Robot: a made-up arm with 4 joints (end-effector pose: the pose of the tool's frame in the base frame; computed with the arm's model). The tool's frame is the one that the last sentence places. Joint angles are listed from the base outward.
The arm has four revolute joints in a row. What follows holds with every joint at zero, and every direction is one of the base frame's.
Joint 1 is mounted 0.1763 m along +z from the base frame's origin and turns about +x.
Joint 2 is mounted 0.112 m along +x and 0.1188 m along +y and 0.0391 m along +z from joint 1 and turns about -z.
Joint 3 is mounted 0.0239 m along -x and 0.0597 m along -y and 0.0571 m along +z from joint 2 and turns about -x.
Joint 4 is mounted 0.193 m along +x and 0.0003 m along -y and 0.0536 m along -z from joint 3 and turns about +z.
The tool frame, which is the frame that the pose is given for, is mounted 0.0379 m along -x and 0.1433 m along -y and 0.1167 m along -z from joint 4; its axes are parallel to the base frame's.
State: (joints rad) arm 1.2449 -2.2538 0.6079 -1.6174
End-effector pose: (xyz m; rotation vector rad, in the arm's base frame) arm 0.1881 0.1345 0.3593 1.3842 -0.9028 0.1789
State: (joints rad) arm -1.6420 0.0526 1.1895 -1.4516
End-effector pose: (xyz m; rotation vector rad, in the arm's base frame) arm 0.1232 0.0205 0.2674 -2.1742 -1.9526 -0.3599
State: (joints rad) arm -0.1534 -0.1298 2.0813 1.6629
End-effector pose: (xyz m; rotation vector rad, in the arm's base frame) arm 0.4500 -0.0037 0.3804 -1.7374 1.6919 0.9390
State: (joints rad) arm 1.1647 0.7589 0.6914 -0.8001
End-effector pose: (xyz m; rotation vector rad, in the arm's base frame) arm -0.0135 -0.0388 0.1151 0.1863 0.7835 -1.2176
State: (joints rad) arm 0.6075 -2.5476 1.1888 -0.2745
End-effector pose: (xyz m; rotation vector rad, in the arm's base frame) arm 0.1828 0.2348 0.5240 0.0497 -1.9402 1.4230
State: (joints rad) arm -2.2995 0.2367 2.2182 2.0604
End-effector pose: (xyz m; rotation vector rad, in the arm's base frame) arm 0.3660 0.2379 0.1844 1.1013 -1.8089 1.6603
